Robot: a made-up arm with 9 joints. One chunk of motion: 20 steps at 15 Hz.
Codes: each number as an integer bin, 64 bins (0 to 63) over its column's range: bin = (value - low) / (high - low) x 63, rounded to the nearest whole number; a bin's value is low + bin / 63 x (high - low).
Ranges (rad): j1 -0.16..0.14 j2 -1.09..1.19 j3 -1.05..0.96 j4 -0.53..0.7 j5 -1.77..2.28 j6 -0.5..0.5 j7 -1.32..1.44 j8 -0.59..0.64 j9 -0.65..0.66
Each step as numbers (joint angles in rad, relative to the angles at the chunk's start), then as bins.
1 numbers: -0.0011 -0.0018 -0.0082 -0.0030 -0.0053 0.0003 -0.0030 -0.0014 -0.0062
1 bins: 33 30 33 27 27 32 30 30 31
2 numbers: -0.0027 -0.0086 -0.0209 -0.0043 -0.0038 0.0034 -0.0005 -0.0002 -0.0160
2 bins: 33 30 32 27 27 32 30 30 30
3 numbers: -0.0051 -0.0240 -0.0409 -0.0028 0.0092 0.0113 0.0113 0.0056 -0.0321
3 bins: 33 29 32 27 28 32 30 31 30
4 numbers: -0.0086 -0.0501 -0.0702 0.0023 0.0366 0.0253 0.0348 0.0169 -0.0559
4 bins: 32 29 31 27 28 33 31 31 29
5 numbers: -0.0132 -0.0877 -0.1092 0.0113 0.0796 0.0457 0.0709 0.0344 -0.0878
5 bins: 31 28 29 28 29 34 32 32 27
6 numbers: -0.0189 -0.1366 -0.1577 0.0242 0.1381 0.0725 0.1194 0.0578 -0.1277
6 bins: 30 26 28 28 30 36 33 33 25
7 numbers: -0.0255 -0.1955 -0.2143 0.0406 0.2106 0.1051 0.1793 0.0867 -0.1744
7 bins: 28 25 26 29 31 38 34 35 23
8 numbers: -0.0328 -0.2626 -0.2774 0.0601 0.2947 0.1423 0.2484 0.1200 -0.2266
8 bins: 27 23 24 30 32 40 36 36 20
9 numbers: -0.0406 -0.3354 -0.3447 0.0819 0.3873 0.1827 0.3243 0.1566 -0.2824
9 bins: 25 21 22 31 34 43 38 38 18
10 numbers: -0.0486 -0.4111 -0.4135 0.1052 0.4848 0.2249 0.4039 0.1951 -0.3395
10 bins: 23 19 20 33 35 46 39 40 15
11 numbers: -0.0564 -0.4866 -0.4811 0.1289 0.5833 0.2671 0.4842 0.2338 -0.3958
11 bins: 22 17 18 34 37 48 41 42 12
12 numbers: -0.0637 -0.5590 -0.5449 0.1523 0.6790 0.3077 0.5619 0.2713 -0.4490
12 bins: 20 15 16 35 38 51 43 44 10
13 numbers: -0.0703 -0.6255 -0.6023 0.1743 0.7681 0.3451 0.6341 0.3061 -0.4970
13 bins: 19 13 14 36 39 53 45 46 7
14 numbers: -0.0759 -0.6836 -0.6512 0.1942 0.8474 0.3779 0.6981 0.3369 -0.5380
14 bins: 18 11 12 37 41 55 46 47 5
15 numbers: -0.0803 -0.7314 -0.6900 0.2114 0.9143 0.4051 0.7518 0.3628 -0.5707
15 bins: 17 10 11 38 42 57 47 49 4
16 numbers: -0.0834 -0.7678 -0.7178 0.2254 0.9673 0.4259 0.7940 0.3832 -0.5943
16 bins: 16 9 10 39 43 58 48 50 3
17 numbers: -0.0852 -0.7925 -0.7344 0.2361 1.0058 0.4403 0.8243 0.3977 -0.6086
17 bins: 16 8 10 39 43 59 49 51 2
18 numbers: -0.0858 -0.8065 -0.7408 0.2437 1.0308 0.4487 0.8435 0.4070 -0.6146
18 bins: 16 8 10 40 44 60 49 51 2
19 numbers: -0.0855 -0.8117 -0.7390 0.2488 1.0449 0.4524 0.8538 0.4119 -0.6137
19 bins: 16 8 10 40 44 60 50 51 2
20 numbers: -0.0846 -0.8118 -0.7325 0.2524 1.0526 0.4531 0.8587 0.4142 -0.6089
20 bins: 16 8 10 40 44 60 50 51 2
